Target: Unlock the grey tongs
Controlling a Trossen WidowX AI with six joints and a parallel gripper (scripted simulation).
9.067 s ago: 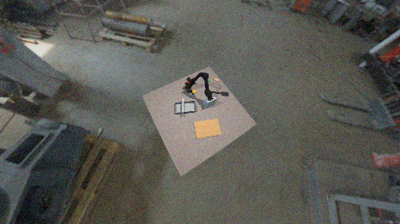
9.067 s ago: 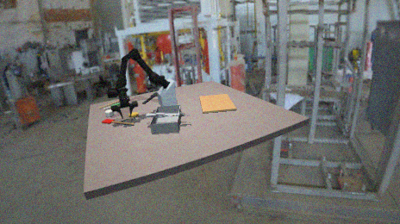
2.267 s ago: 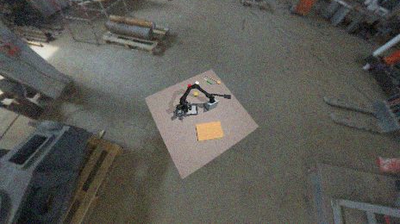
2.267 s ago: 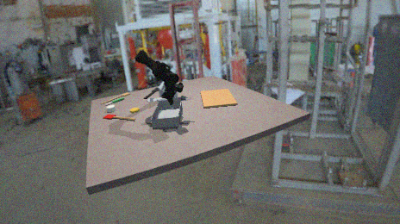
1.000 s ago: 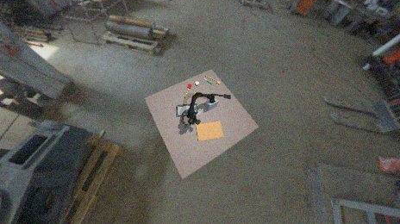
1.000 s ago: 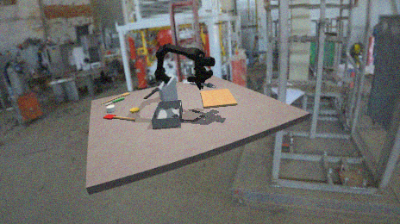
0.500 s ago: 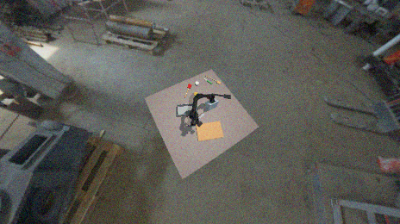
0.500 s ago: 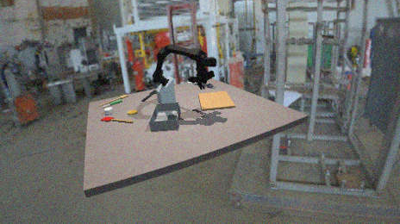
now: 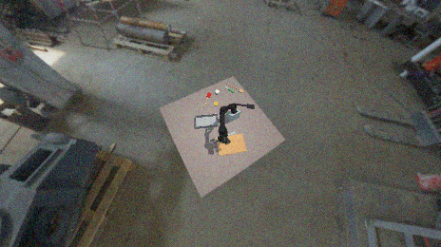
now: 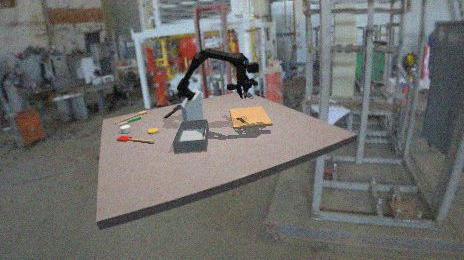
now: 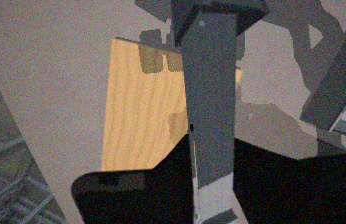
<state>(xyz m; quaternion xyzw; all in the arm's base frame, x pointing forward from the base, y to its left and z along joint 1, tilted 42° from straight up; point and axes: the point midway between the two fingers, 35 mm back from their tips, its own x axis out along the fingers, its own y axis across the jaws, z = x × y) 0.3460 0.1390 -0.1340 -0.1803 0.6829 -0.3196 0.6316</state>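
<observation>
The wooden board lies 70 mm behind my gripper tip, 90 mm to the left of it and 160 mm below it. Round my gripper tip: red-headed tool 240 mm behind, 660 mm to the right, 160 mm below; roasting tin 10 mm behind, 360 mm to the right, 130 mm below.
</observation>
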